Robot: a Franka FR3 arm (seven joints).
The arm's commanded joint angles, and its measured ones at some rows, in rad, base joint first. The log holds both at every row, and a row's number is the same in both.
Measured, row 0:
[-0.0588, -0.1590, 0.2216, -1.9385, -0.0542, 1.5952, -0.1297]
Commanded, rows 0 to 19:
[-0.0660, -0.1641, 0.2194, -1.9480, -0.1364, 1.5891, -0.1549]
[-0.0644, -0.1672, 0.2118, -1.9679, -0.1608, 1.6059, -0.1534]
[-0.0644, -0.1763, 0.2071, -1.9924, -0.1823, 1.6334, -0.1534]
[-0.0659, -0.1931, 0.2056, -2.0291, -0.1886, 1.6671, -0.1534]
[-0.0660, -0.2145, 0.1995, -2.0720, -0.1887, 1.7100, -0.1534]
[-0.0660, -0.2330, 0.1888, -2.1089, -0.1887, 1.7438, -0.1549]
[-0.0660, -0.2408, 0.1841, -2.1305, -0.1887, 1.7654, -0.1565]
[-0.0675, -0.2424, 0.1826, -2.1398, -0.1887, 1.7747, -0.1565]
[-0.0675, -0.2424, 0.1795, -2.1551, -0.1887, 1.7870, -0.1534]
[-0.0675, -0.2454, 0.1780, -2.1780, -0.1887, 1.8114, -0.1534]
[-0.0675, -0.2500, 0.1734, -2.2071, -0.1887, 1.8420, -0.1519]
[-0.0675, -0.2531, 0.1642, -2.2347, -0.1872, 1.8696, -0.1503]
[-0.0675, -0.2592, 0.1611, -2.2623, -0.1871, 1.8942, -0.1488]
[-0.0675, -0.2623, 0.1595, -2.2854, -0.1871, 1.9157, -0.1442]
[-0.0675, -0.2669, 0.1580, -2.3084, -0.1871, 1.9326, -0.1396]
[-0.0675, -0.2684, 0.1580, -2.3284, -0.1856, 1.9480, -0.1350]
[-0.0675, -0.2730, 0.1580, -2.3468, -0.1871, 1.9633, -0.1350]
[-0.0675, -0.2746, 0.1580, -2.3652, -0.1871, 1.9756, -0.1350]
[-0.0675, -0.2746, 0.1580, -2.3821, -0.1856, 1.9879, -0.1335]
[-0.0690, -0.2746, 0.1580, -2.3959, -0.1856, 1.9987, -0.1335]
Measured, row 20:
[-0.0604, -0.2284, 0.1543, -2.3142, -0.1788, 1.9422, -0.1370]
